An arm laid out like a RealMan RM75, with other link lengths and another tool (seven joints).
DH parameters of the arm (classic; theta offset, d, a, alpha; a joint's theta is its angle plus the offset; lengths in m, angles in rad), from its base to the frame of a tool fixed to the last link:
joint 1: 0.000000 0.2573 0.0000 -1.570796
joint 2: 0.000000 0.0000 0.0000 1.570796
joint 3: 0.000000 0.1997 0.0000 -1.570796
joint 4: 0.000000 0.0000 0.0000 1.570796
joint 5: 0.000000 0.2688 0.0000 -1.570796
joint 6: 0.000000 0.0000 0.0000 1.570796
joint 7: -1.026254 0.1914 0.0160 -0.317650
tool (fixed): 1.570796 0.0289 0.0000 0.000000
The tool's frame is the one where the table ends.
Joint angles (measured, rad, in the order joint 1, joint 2, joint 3, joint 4, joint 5, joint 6, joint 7), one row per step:
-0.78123 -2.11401 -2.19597 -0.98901 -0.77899 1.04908 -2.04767
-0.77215 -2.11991 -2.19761 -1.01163 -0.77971 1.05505 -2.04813
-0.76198 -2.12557 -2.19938 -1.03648 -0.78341 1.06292 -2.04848
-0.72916 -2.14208 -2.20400 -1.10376 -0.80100 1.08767 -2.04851
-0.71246 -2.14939 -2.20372 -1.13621 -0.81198 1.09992 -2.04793
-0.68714 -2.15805 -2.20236 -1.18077 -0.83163 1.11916 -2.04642
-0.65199 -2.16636 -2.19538 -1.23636 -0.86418 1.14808 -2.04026
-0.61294 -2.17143 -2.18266 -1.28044 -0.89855 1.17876 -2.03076
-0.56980 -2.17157 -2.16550 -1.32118 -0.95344 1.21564 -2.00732
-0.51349 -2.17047 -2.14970 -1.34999 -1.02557 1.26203 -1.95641
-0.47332 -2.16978 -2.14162 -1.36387 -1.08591 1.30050 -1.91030
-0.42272 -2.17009 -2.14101 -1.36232 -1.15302 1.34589 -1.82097
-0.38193 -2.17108 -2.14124 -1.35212 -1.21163 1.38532 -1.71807
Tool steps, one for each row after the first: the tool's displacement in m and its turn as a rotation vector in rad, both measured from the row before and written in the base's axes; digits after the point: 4 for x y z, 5 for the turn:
0.0022 -0.0009 0.0035 0.00701 -0.00361 -0.00550
0.0027 -0.0011 0.0041 0.00712 -0.00602 -0.00640
0.0059 -0.0048 0.0103 0.01552 -0.02301 -0.01443
0.0032 -0.0028 0.0047 0.00628 -0.01073 -0.00867
0.0040 -0.0046 0.0066 0.00666 -0.01654 -0.01221
0.0055 -0.0075 0.0073 0.00188 -0.01980 -0.02140
0.0020 -0.0091 0.0033 -0.00976 -0.01514 -0.01780
0.0040 -0.0112 0.0025 -0.01698 -0.01972 -0.03345
-0.0012 -0.0151 -0.0004 -0.02745 -0.02128 -0.04267
-0.0004 -0.0121 -0.0007 -0.02237 -0.02166 -0.03829
-0.0073 -0.0149 -0.0021 -0.01888 -0.01374 -0.05415
-0.0058 -0.0133 -0.0026 -0.00794 -0.00578 -0.06650

